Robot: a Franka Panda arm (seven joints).
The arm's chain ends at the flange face. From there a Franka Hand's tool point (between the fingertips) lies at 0.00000 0.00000 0.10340 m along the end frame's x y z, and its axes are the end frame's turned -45 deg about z.
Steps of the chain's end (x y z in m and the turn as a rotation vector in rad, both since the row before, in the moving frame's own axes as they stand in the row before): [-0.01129 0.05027 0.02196 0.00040 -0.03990 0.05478]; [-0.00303 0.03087 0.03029 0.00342 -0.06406 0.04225]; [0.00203 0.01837 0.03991 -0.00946 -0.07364 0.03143]
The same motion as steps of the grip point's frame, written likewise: [-0.04633 0.02454 0.02188 0.02850 -0.02793 0.05478]; [-0.02830 0.01466 0.03008 0.04772 -0.04288 0.04225]; [-0.01755 0.00964 0.03963 0.04538 -0.05876 0.03143]
